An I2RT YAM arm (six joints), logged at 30 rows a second.
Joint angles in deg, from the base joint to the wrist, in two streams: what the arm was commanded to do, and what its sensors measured. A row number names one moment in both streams.
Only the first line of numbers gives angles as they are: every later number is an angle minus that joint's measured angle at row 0.
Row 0, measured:
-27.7 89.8 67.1 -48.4 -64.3 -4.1
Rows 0 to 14, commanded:
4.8 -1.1 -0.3 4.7 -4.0 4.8
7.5 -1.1 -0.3 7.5 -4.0 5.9
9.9 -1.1 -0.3 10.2 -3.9 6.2
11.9 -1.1 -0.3 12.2 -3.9 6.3
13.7 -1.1 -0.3 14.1 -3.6 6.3
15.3 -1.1 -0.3 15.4 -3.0 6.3
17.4 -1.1 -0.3 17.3 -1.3 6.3
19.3 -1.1 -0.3 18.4 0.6 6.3
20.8 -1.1 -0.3 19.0 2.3 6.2
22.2 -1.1 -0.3 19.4 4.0 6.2
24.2 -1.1 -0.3 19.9 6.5 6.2
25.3 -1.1 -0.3 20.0 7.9 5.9
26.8 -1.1 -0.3 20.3 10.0 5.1
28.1 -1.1 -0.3 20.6 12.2 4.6
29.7 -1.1 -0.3 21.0 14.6 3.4
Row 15, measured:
26.2 0.0 -0.3 20.1 6.6 5.9
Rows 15 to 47, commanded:
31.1 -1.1 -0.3 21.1 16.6 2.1
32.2 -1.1 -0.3 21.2 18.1 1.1
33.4 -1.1 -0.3 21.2 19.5 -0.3
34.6 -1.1 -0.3 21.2 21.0 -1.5
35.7 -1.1 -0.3 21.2 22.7 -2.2
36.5 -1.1 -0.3 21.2 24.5 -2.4
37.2 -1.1 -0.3 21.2 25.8 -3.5
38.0 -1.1 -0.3 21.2 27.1 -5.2
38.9 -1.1 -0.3 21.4 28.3 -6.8
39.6 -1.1 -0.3 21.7 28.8 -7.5
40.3 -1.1 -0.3 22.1 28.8 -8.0
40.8 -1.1 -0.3 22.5 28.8 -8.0
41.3 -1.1 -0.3 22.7 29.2 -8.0
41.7 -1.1 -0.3 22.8 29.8 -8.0
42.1 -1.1 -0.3 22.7 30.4 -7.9
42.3 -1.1 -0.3 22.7 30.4 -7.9
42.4 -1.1 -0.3 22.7 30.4 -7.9
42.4 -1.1 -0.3 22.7 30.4 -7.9
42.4 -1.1 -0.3 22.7 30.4 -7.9
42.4 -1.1 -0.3 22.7 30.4 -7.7
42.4 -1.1 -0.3 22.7 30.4 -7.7
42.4 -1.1 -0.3 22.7 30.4 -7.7
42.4 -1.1 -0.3 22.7 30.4 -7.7
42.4 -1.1 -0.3 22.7 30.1 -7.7
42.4 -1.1 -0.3 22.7 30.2 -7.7
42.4 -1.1 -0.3 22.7 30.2 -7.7
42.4 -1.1 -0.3 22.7 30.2 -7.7
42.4 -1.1 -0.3 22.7 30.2 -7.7
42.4 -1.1 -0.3 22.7 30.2 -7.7
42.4 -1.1 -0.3 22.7 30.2 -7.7
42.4 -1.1 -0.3 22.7 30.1 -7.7
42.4 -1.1 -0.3 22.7 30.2 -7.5
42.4 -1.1 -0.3 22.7 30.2 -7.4
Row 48, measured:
42.2 0.0 -0.3 22.4 29.9 -6.7
